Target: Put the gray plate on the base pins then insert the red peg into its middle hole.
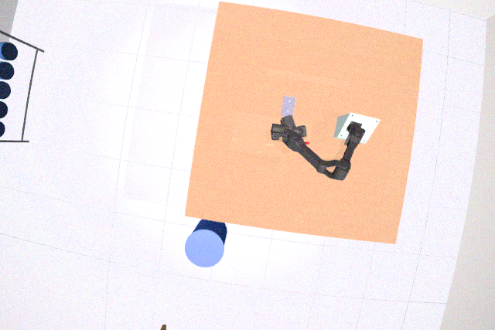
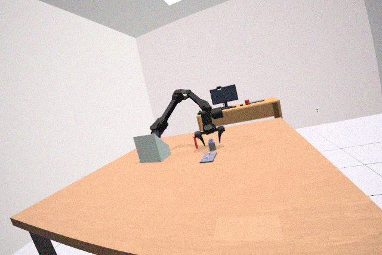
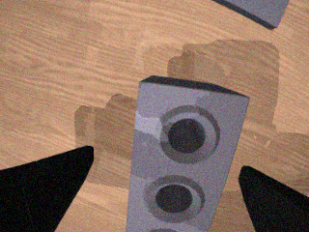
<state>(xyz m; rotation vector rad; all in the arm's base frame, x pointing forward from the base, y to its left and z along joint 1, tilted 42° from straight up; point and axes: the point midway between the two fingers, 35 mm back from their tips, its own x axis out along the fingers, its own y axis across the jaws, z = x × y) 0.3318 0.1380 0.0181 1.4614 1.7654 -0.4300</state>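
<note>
Now: gripper tip 2 cm below the gray plate. Round my gripper tip: red peg (12 cm behind, 3 cm to the left, 2 cm above).
</note>
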